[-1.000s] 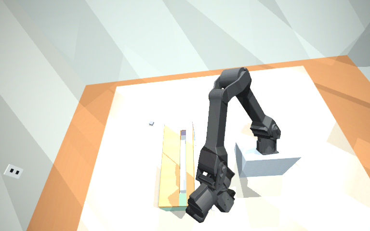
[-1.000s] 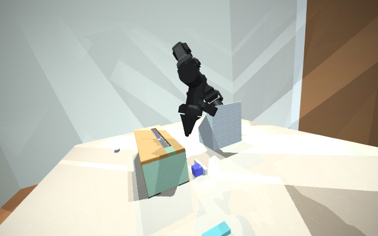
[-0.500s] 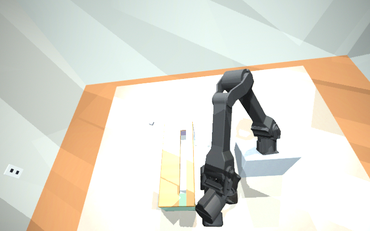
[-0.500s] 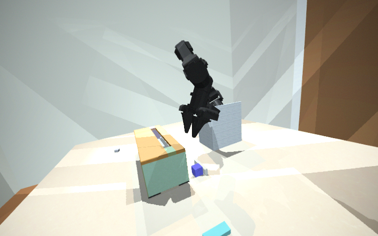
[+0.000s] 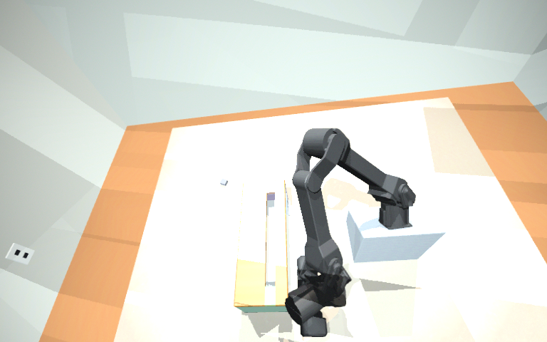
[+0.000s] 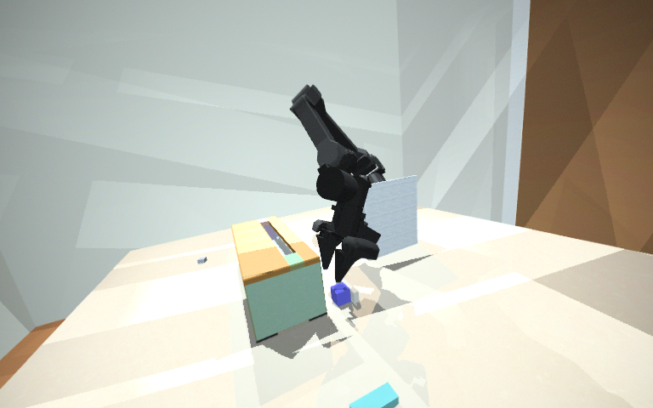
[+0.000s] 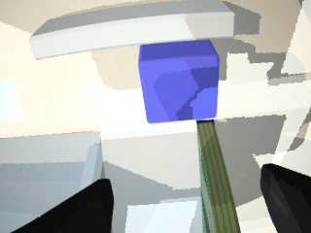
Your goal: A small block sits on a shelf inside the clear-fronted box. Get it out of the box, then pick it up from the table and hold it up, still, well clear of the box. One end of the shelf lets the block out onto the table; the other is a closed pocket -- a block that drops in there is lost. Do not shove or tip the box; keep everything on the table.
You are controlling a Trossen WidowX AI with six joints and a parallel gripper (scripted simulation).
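Now: gripper tip 2 cm past the blue block and 5 cm above it. From my gripper tip the other things lie so: cyan block (8 cm ahead, 21 cm to the left, 6 cm below); then grey piece (23 cm ahead, 48 cm to the right, 6 cm below); then long box (4 cm ahead, 18 cm to the right).
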